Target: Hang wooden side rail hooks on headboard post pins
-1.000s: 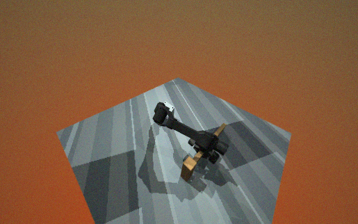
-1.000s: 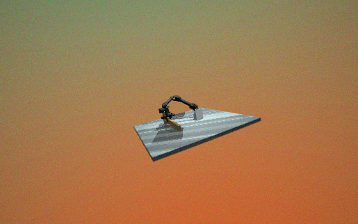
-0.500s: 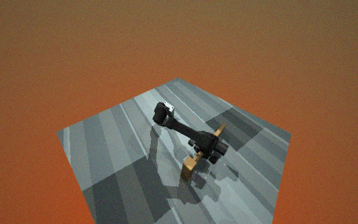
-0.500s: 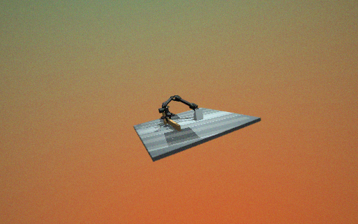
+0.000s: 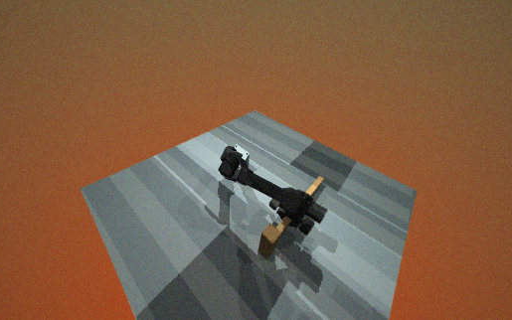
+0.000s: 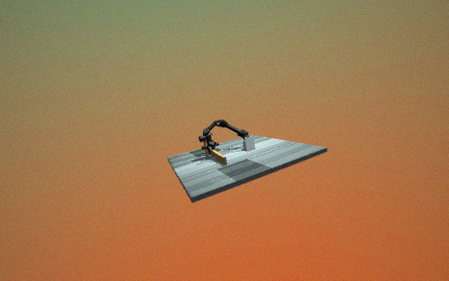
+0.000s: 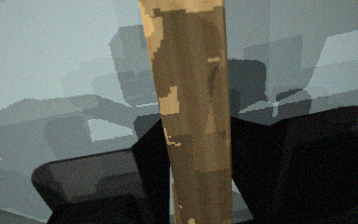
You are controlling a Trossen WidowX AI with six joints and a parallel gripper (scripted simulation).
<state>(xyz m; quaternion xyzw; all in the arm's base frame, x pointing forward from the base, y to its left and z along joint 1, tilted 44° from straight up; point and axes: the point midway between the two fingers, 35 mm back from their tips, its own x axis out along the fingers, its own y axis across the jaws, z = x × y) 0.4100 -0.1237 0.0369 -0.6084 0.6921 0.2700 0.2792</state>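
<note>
Now: the headboard post 13 cm to the right of my gripper tip, 4 cm above it and 1 cm behind it.
</note>
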